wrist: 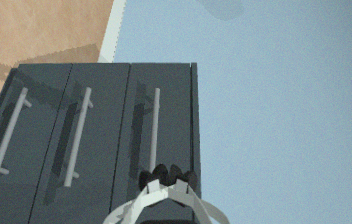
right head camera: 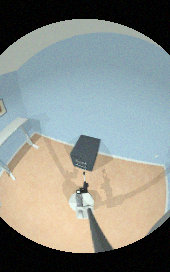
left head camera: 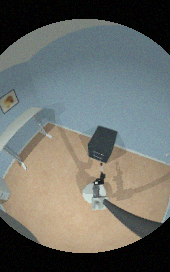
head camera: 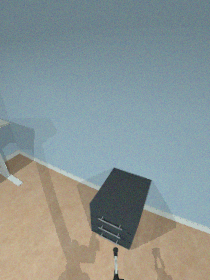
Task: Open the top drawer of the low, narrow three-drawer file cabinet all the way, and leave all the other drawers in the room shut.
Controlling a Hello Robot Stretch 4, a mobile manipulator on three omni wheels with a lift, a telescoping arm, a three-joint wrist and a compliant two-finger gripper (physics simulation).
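Frame: origin at the robot's base, x ahead, y left, z up, level; centimetres.
Seen in the pictures: gripper, fingertip midpoint: (wrist: 166,177) (right head camera: 83,171) (left head camera: 100,162) (head camera: 115,247).
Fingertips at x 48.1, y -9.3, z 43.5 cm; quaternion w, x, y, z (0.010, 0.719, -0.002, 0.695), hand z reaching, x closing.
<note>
A point is followed by its place in that frame.
The dark three-drawer file cabinet (head camera: 124,192) {x 92.4, y -19.0, z 49.3 cm} (left head camera: 103,140) {x 85.8, y -16.7, z 49.3 cm} (right head camera: 86,149) {x 85.2, y -18.1, z 49.3 cm} stands by the wall. In the wrist view its fronts lie sideways, with the top drawer (wrist: 175,115) {x 72.5, y -1.8, z 44.0 cm} at the right; all three drawers look flush and shut. The top drawer's grey bar handle (wrist: 156,120) {x 67.9, y -2.9, z 40.3 cm} (head camera: 110,223) {x 67.3, y -6.1, z 40.6 cm} runs down towards the fingertips in the wrist view. My gripper (head camera: 115,249) {x 48.1, y -9.3, z 43.5 cm} (left head camera: 101,164) {x 48.1, y -9.3, z 43.5 cm} (right head camera: 84,173) {x 48.1, y -9.3, z 43.5 cm} (wrist: 166,177) {x 48.1, y -9.3, z 43.5 cm} is shut, its dark pads together, with nothing seen between them. It is in front of the cabinet, apart from the handle, whose lower end the pads cover in the wrist view.
A white-topped table (left head camera: 20,125) {x 91.0, y 144.7, z 92.2 cm} (right head camera: 12,130) {x 106.8, y 137.3, z 92.1 cm} with pale legs stands at the left by the wall. The blue wall (head camera: 115,100) {x 130.3, y -7.7, z 123.3 cm} with a white skirting is behind the cabinet. Shadows of the robot fall on the tan floor (head camera: 30,220) {x 86.7, y 83.8, z -2.7 cm}. A framed picture (left head camera: 9,101) {x 135.3, y 205.2, z 144.9 cm} hangs at the left.
</note>
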